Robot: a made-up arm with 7 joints. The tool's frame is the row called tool. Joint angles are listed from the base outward.
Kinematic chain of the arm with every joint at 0, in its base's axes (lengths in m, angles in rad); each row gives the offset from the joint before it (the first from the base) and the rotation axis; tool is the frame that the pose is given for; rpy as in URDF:
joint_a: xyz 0 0 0.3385 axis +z
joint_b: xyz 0 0 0 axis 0 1 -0.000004
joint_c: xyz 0 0 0.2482 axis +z
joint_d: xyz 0.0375 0 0 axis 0 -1 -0.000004
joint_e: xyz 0.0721 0 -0.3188 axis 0 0.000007 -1
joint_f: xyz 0 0 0 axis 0 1 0.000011
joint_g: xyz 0.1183 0 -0.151 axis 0 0.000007 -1
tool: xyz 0 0 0 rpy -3.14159 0 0
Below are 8 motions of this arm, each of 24 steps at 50 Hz.
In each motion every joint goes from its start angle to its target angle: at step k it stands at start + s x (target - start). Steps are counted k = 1, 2, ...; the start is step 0. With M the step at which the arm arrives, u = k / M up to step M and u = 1 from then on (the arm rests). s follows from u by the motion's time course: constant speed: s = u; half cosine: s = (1 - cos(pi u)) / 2; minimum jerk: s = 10 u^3 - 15 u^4 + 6 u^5.
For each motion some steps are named. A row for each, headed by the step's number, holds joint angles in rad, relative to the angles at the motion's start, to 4 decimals.
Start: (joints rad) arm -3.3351 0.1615 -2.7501 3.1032 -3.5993 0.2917 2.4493
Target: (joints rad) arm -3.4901 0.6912 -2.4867 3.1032 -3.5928 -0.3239 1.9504
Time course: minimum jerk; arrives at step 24
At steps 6, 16, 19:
6: -0.0160 0.0548 0.0273 0.0000 0.0007 -0.0637 -0.0516
16: -0.1225 0.4185 0.2081 0.0000 0.0051 -0.4864 -0.3942
19: -0.1450 0.4955 0.2464 0.0000 0.0061 -0.5759 -0.4667

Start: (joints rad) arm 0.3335 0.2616 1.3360 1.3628 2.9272 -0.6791 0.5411
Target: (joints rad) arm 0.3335 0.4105 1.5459 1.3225 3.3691 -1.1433 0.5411
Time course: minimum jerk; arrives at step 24
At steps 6, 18, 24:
6: 0.0000 0.0154 0.0217 -0.0042 0.0457 -0.0481 0.0000
18: 0.0000 0.1335 0.1882 -0.0361 0.3962 -0.4161 0.0000
24: 0.0000 0.1489 0.2099 -0.0403 0.4419 -0.4642 0.0000

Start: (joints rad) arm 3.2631 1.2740 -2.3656 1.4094 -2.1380 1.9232 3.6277
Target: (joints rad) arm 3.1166 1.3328 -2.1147 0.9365 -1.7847 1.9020 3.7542
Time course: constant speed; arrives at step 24
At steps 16, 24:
16: -0.0977 0.0392 0.1673 -0.3153 0.2355 -0.0141 0.0843
24: -0.1465 0.0588 0.2509 -0.4729 0.3533 -0.0212 0.1265

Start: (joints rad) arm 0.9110 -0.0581 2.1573 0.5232 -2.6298 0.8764 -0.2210
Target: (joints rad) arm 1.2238 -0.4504 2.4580 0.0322 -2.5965 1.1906 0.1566
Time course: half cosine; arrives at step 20
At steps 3, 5, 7, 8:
3: 0.0170 -0.0214 0.0164 -0.0268 0.0018 0.0171 0.0206
5: 0.0458 -0.0575 0.0440 -0.0719 0.0049 0.0460 0.0553
7: 0.0854 -0.1071 0.0821 -0.1340 0.0091 0.0858 0.1031
8: 0.1081 -0.1355 0.1039 -0.1696 0.0115 0.1086 0.1305

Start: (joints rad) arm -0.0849 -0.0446 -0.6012 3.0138 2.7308 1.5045 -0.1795
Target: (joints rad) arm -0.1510 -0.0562 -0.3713 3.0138 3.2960 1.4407 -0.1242
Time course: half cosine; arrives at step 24
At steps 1, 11, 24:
1: -0.0003 0.0000 0.0010 0.0000 0.0024 -0.0003 0.0002
11: -0.0287 -0.0050 0.0999 0.0000 0.2457 -0.0277 0.0240
24: -0.0661 -0.0116 0.2299 0.0000 0.5652 -0.0638 0.0553

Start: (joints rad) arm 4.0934 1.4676 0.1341 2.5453 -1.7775 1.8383 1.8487
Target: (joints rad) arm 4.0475 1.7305 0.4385 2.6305 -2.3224 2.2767 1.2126
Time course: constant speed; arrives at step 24
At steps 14, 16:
14: -0.0268 0.1534 0.1776 0.0497 -0.3179 0.2557 -0.3711
16: -0.0306 0.1753 0.2029 0.0568 -0.3633 0.2923 -0.4241

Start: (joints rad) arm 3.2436 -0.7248 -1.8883 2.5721 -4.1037 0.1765 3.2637
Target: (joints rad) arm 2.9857 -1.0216 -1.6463 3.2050 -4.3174 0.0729 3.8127
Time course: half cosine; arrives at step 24
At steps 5, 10, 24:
5: -0.0266 -0.0307 0.0250 0.0654 -0.0221 -0.0107 0.0567
10: -0.0956 -0.1100 0.0897 0.2345 -0.0792 -0.0384 0.2035
24: -0.2579 -0.2968 0.2420 0.6329 -0.2137 -0.1036 0.5490

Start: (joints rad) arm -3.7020 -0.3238 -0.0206 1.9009 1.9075 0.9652 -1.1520
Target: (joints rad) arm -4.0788 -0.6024 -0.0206 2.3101 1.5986 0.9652 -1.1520
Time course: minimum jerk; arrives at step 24
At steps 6, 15, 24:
6: -0.0390 -0.0288 0.0000 0.0424 -0.0320 0.0000 0.0000
15: -0.2731 -0.2019 0.0000 0.2966 -0.2239 0.0000 0.0000
24: -0.3768 -0.2786 0.0000 0.4092 -0.3089 0.0000 0.0000

